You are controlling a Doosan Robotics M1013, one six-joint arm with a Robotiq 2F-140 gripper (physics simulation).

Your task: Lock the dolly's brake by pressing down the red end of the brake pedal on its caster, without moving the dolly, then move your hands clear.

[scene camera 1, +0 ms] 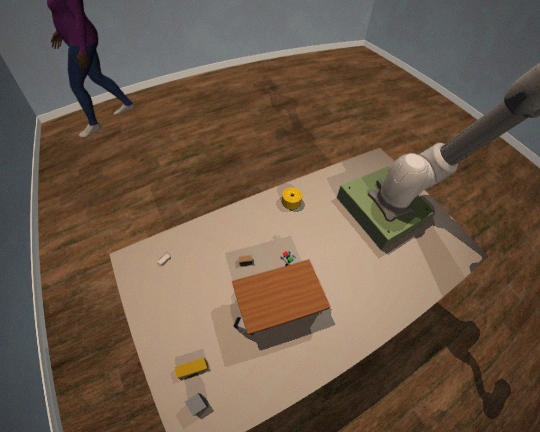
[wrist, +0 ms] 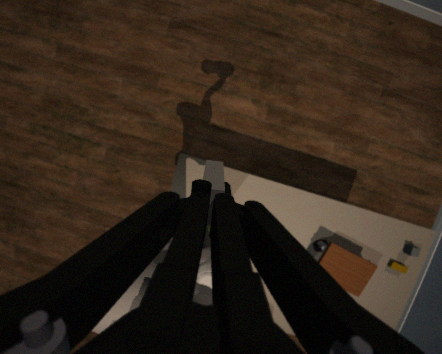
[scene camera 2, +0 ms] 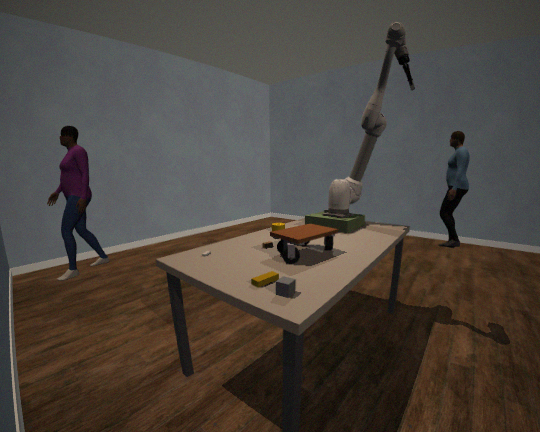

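Where they show: gripper, fingertip midpoint: [wrist: 213,174] [scene camera 2: 413,89]; arm's base at its link origin: [scene camera 1: 391,202] [scene camera 2: 338,215].
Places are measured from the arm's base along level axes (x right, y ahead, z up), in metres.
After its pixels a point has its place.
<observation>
The dolly [scene camera 1: 281,296] @(x -0.244, y 0.678, z 0.039 m) [scene camera 2: 303,232] @(x -0.257, y 0.713, z 0.039 m) [wrist: 348,268] @(x -0.252, y 0.685, z 0.040 m) has an orange-brown wooden top and stands upright on black casters on the table [scene camera 1: 150,300] @(x -0.051, y 1.151, z -0.086 m) [scene camera 2: 220,272] @(x -0.149, y 1.136, z -0.086 m) [wrist: 290,205] @(x -0.421, y 0.290, z -0.085 m). In scene camera 1, the small brake pedal shows at the dolly's upper right edge, with a red end [scene camera 1: 286,254] @(x -0.077, y 0.585, z 0.003 m) and a green end [scene camera 1: 290,259] @(x -0.102, y 0.578, z 0.002 m). Its tilt is too small to tell. In the wrist view the pedal does not show. My gripper [scene camera 2: 412,87] @(x -0.492, y -0.179, z 0.909 m) [wrist: 213,174] @(x -0.492, y -0.179, z 0.909 m) is shut and empty, high above the table and well apart from the dolly. It does not show in scene camera 1.
A yellow round part [scene camera 1: 292,198] @(x 0.203, y 0.431, z -0.032 m) [scene camera 2: 278,227] @(x 0.190, y 0.455, z -0.048 m) and a brown block [scene camera 1: 245,261] @(x -0.019, y 0.736, z -0.061 m) [scene camera 2: 268,245] @(x -0.020, y 0.737, z -0.073 m) lie near the dolly. A white piece [scene camera 1: 164,258] @(x 0.113, y 1.057, z -0.074 m) [scene camera 2: 206,253] @(x 0.102, y 1.066, z -0.076 m), yellow block [scene camera 1: 191,368] @(x -0.359, y 1.054, z -0.061 m) [scene camera 2: 265,279] @(x -0.374, y 1.071, z -0.064 m) and grey cube [scene camera 1: 196,404] @(x -0.483, y 1.066, z -0.033 m) [scene camera 2: 285,287] @(x -0.501, y 1.091, z -0.047 m) are farther off. Two people stand beyond the table.
</observation>
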